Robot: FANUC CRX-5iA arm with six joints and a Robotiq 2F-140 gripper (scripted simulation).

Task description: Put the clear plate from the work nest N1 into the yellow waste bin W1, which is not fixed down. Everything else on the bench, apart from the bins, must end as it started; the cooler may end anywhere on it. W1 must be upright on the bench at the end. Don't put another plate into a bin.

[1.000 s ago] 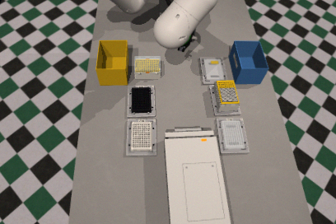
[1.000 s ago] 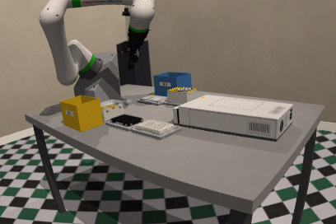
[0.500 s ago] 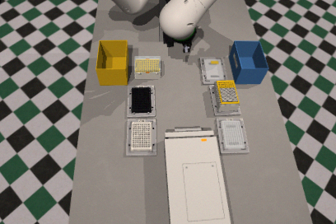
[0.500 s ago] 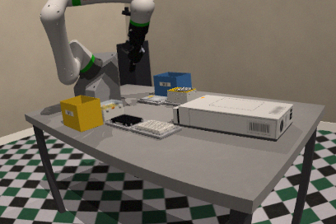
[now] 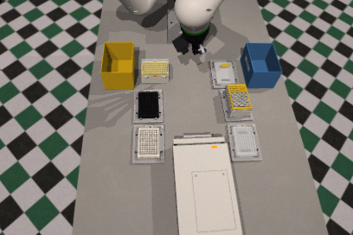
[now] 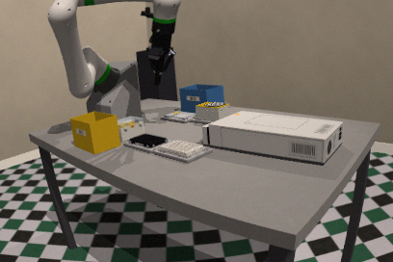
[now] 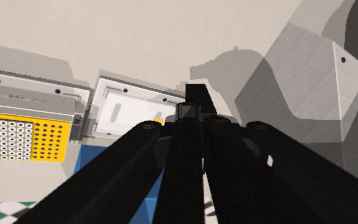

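The clear plate lies 320 mm ahead of my hand, 200 mm below it and 160 mm to the left of it. From my hand the other things lie so: black plate 210 mm to the right, 200 mm below, 110 mm ahead; then yellow tip box 170 mm to the left, 160 mm below, 140 mm ahead; then lidded plate 200 mm below, 160 mm to the left, 30 mm behind.
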